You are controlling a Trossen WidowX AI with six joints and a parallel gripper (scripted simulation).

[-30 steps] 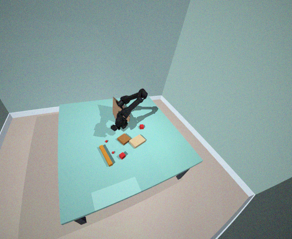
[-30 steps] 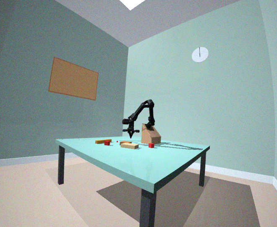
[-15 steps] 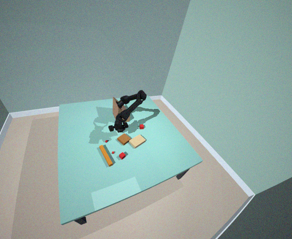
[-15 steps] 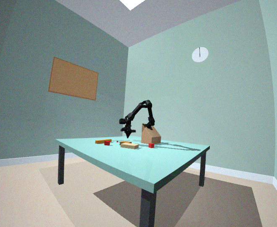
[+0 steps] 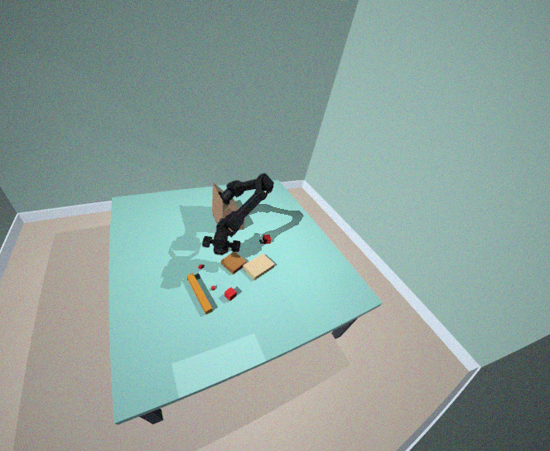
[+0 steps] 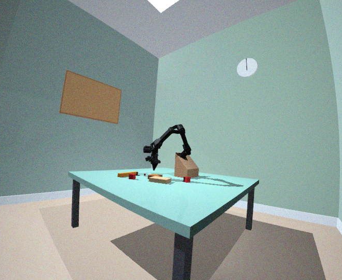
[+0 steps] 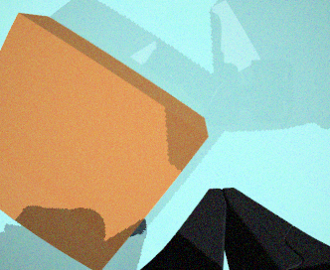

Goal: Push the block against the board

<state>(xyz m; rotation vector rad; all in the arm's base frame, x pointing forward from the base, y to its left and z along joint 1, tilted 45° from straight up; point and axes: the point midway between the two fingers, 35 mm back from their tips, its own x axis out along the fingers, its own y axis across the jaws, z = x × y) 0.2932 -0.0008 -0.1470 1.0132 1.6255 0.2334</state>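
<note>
Right now the brown square block is 40 mm ahead of my gripper tip, 60 mm to the left of it and 40 mm below it. The rest, counted from my gripper tip: flat tan block 110 mm ahead, 180 mm to the left, 40 mm below; long orange board 160 mm ahead, 160 mm to the right, 40 mm below.
</note>
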